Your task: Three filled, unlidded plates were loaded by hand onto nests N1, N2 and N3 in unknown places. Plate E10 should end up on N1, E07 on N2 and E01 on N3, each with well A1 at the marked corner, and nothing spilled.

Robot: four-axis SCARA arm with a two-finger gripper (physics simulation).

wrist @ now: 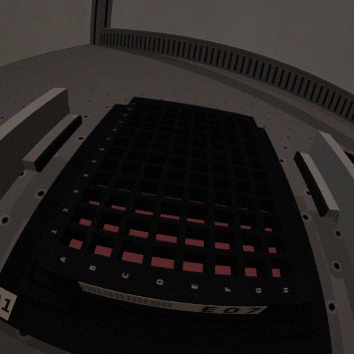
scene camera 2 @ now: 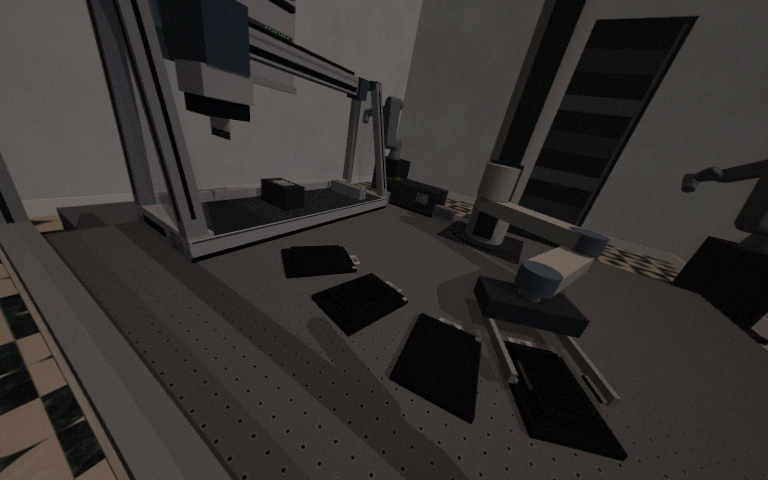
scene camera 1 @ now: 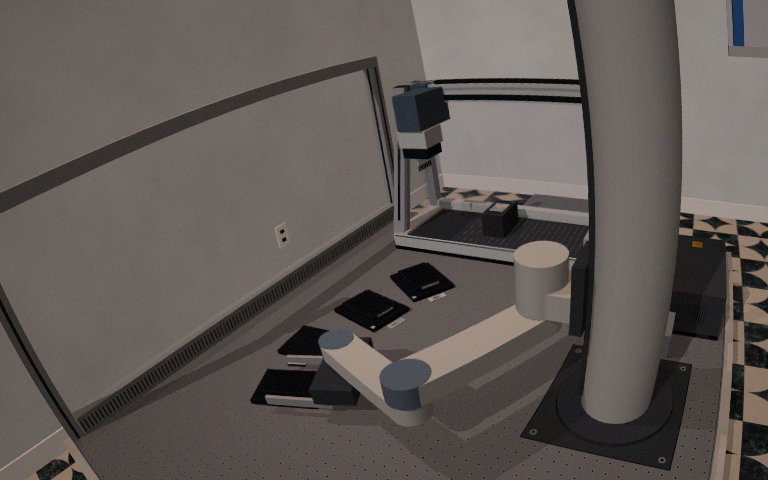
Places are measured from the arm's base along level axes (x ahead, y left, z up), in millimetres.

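Where they show: gripper, fingertip midpoint: (wrist: 192, 119) (scene camera 2: 562, 390) (scene camera 1: 277, 378); arm's base, link origin: (scene camera 2: 481, 241) (scene camera 1: 614, 404).
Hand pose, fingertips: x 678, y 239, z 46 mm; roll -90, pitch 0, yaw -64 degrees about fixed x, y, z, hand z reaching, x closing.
Things, the pixels of their centre, and the offset from my fingertips. "pt": a spot on its surface instead.
- Plate E07, body centre: (wrist: 186, 169) (scene camera 2: 549, 382) (scene camera 1: 289, 383) 21 mm back, 11 mm right, 14 mm down
- outermost dark nest, body centre: (wrist: 183, 186) (scene camera 2: 546, 386) 21 mm back, 11 mm right, 24 mm down
- nest's A1 tag, surface spot: (wrist: 6, 305) pt 112 mm back, 3 mm left, 21 mm down
- neighbouring flat dark nest, body centre: (scene camera 2: 441, 355) (scene camera 1: 316, 344) 41 mm ahead, 169 mm right, 24 mm down
- gantry machine, surface spot: (scene camera 1: 453, 249) (scene camera 2: 279, 230) pt 41 mm back, 689 mm right, 8 mm down
- dark box, surface spot: (scene camera 1: 499, 219) pt 172 mm back, 754 mm right, 75 mm up
Plate E07 (wrist: 170, 200) (scene camera 2: 557, 384) (scene camera 1: 289, 380) sits in the outermost dark nest (wrist: 165, 332). Its wells hold red liquid, its label faces the wrist camera, and its A1 corner is at the nest's A1 tag (wrist: 6, 305). My gripper (wrist: 192, 119) (scene camera 2: 561, 389) (scene camera 1: 278, 380) is open, with one finger on each side of E07 and visible gaps in the wrist view. Two dark plates (scene camera 1: 370, 305) (scene camera 1: 421, 278) sit on two farther nests; their labels are too small to read. The neighbouring flat dark nest (scene camera 2: 438, 365) (scene camera 1: 303, 340) shows no plate. The nest numbers are unreadable.
A gantry machine (scene camera 1: 453, 249) (scene camera 2: 283, 227) with a dark box (scene camera 1: 499, 219) (scene camera 2: 282, 193) on its deck stands behind the nests. The arm's column (scene camera 1: 631, 226) stands on the right in scene camera 1. A slotted strip (scene camera 1: 237, 319) (wrist: 225, 60) runs along the wall.
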